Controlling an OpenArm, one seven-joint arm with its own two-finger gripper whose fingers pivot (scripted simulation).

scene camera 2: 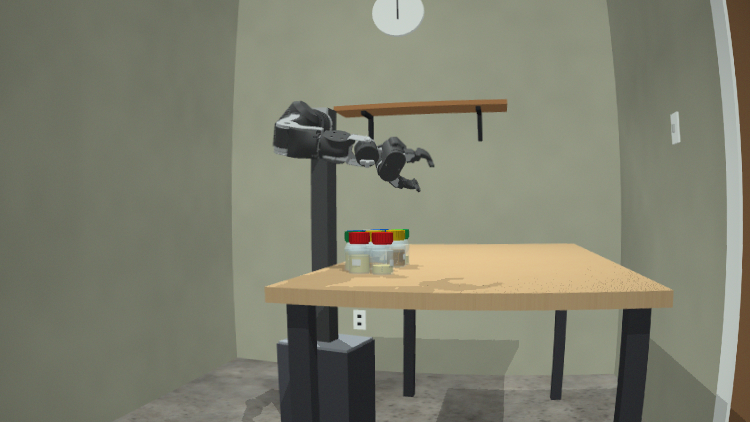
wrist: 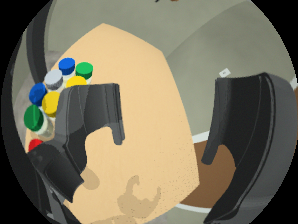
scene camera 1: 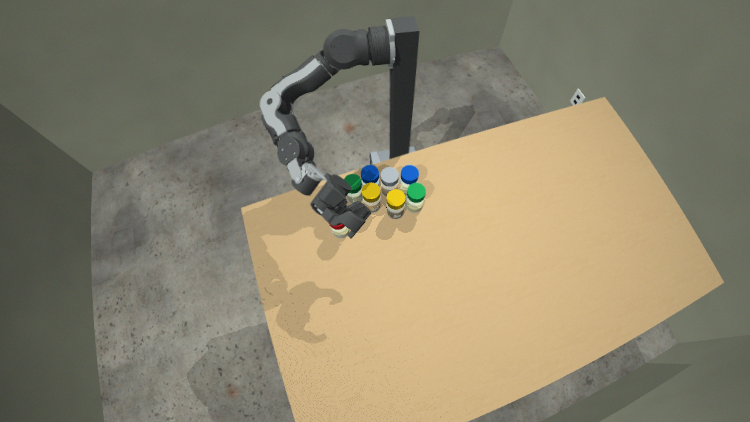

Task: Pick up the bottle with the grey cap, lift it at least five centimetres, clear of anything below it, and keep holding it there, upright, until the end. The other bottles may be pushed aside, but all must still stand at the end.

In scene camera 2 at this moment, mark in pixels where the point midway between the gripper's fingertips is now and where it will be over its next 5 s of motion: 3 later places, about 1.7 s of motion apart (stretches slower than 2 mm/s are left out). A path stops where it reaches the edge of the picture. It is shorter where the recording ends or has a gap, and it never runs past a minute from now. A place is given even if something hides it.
The gripper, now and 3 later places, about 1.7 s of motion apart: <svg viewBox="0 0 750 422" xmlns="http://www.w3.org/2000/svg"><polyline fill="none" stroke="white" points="425,174 391,173 394,189 395,247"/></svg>
